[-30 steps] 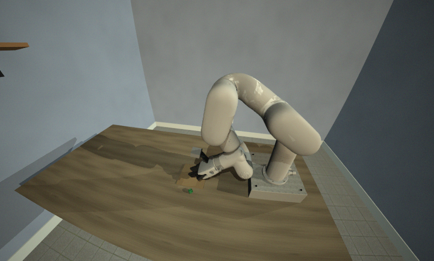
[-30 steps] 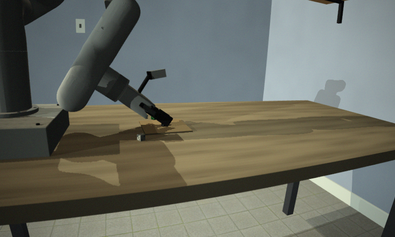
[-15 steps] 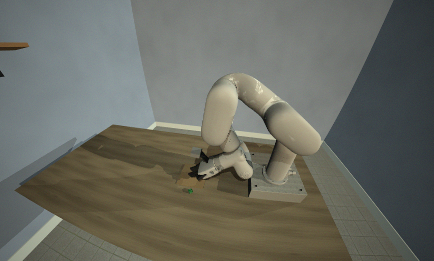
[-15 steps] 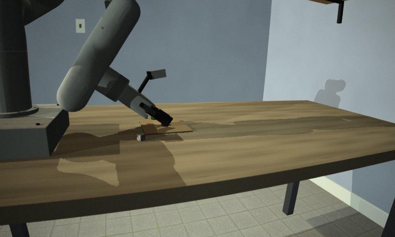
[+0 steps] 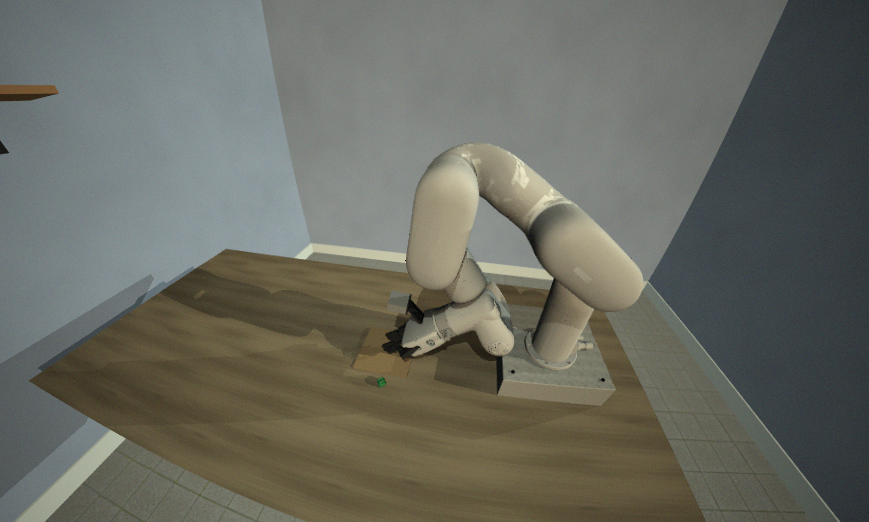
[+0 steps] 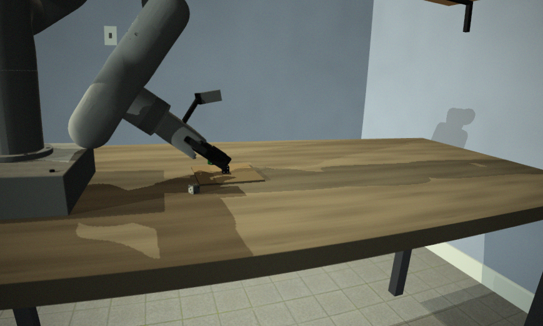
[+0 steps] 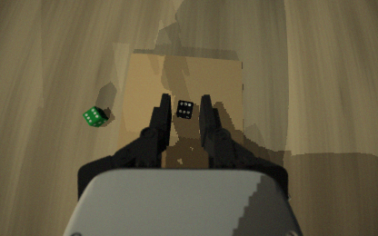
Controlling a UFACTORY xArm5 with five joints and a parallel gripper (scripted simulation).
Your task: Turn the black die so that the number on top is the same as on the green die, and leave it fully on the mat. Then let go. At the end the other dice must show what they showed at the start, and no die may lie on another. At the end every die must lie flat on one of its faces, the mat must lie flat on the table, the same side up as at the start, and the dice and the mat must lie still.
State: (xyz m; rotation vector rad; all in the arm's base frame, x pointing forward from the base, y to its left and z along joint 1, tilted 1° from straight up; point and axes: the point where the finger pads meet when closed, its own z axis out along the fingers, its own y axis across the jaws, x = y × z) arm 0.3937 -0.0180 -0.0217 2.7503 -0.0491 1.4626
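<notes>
Now: the black die 2 cm ahead of my hand and 3 cm below it. Round my hand: green die: 1 cm ahead, 10 cm to the left, 3 cm below; white die: 8 cm behind, 10 cm to the right, 3 cm below; tan mat: 2 cm ahead, 4 cm below.
</notes>
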